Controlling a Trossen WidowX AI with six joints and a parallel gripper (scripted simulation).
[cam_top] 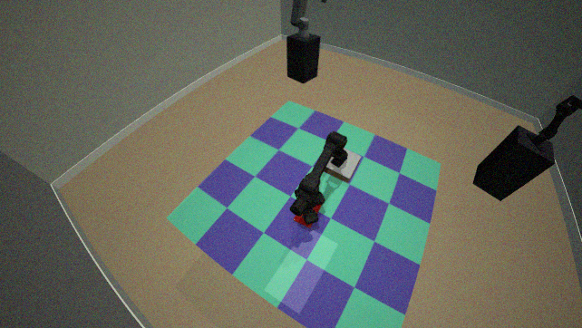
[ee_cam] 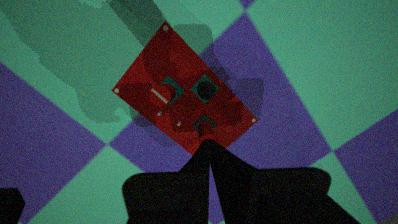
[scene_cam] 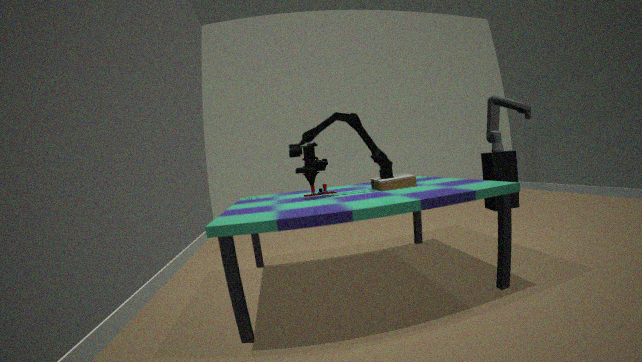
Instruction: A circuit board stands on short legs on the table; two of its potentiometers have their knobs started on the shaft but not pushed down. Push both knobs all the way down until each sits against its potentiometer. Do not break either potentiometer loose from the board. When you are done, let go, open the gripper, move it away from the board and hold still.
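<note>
The red knob lies 10 mm below my gripper tip.
</note>
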